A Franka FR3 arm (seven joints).
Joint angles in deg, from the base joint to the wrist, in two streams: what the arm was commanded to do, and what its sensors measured. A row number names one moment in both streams.
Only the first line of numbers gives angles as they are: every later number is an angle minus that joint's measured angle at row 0.
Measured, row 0:
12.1, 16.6, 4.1, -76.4, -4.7, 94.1, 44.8
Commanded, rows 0 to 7:
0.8, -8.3, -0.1, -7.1, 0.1, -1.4, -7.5
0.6, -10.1, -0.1, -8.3, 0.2, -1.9, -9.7
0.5, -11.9, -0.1, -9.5, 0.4, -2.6, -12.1
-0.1, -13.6, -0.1, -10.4, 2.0, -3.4, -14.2
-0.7, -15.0, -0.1, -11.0, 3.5, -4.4, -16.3
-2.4, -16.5, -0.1, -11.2, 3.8, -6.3, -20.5
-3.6, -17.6, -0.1, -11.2, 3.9, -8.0, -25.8
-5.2, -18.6, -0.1, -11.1, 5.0, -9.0, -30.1
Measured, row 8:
-1.3, -14.9, -0.5, -8.3, 2.2, -7.6, -20.0
